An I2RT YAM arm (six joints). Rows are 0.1 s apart.
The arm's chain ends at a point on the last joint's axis. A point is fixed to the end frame.
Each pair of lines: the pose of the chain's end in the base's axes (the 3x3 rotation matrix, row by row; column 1 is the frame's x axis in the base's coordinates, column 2 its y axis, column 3 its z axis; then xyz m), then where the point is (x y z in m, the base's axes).
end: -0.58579 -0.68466 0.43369; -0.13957 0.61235 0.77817; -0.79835 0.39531 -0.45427; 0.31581 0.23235 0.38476
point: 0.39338 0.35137 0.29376
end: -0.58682 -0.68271 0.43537; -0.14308 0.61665 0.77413; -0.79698 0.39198 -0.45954; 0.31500 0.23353 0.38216
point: 0.39281 0.35177 0.29034
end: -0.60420 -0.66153 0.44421; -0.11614 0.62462 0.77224; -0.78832 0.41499 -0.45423; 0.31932 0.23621 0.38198
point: 0.39808 0.35429 0.29077
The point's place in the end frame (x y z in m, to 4 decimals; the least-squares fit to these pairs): 0.0106 -0.0162 0.1676
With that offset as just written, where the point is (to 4 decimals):
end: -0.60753 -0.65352 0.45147; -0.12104 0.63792 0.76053; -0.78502 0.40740 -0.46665; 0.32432 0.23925 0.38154
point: 0.4041 0.3551 0.2884
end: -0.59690 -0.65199 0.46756; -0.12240 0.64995 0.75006; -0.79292 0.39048 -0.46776; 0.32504 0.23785 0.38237
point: 0.4076 0.3517 0.2892
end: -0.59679 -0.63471 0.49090; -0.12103 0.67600 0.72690; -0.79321 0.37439 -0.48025; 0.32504 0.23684 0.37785
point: 0.4113 0.3464 0.2829
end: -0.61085 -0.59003 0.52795; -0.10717 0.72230 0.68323; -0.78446 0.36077 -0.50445; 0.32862 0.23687 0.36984
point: 0.4202 0.3385 0.2711
